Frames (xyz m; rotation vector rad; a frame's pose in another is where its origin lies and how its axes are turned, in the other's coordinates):
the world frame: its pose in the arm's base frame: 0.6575 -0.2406 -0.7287 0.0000 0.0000 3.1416
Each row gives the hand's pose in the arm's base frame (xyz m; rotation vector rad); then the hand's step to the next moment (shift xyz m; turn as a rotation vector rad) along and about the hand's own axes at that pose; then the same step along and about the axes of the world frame.
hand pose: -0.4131 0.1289 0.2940 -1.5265 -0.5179 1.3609
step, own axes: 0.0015 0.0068 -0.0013 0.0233 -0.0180 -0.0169
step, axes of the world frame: 0.0003 0.0021 -0.0067 -0.0271 -0.0203 0.0020
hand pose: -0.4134 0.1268 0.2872 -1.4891 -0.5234 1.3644
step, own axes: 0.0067 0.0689 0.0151 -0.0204 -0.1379 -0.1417
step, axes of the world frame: 0.0328 0.0162 -0.0607 -0.1658 0.0153 0.1086
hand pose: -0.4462 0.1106 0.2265 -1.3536 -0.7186 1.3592
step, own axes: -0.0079 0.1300 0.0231 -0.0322 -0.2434 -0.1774
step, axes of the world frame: 0.0560 0.0380 -0.1136 -0.2242 0.0055 0.2037
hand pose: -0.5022 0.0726 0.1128 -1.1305 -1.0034 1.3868
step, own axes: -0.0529 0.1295 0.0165 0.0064 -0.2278 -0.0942
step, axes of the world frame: 0.0418 0.0670 -0.1166 -0.1388 -0.0315 0.2014
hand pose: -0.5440 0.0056 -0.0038 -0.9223 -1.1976 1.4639
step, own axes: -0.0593 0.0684 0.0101 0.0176 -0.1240 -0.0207
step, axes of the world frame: 0.0119 0.0614 -0.0662 -0.0434 -0.0242 0.1168
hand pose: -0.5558 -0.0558 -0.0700 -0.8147 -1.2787 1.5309
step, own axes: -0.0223 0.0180 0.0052 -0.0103 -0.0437 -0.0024
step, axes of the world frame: 0.0018 0.0228 -0.0180 -0.0163 0.0087 0.0410
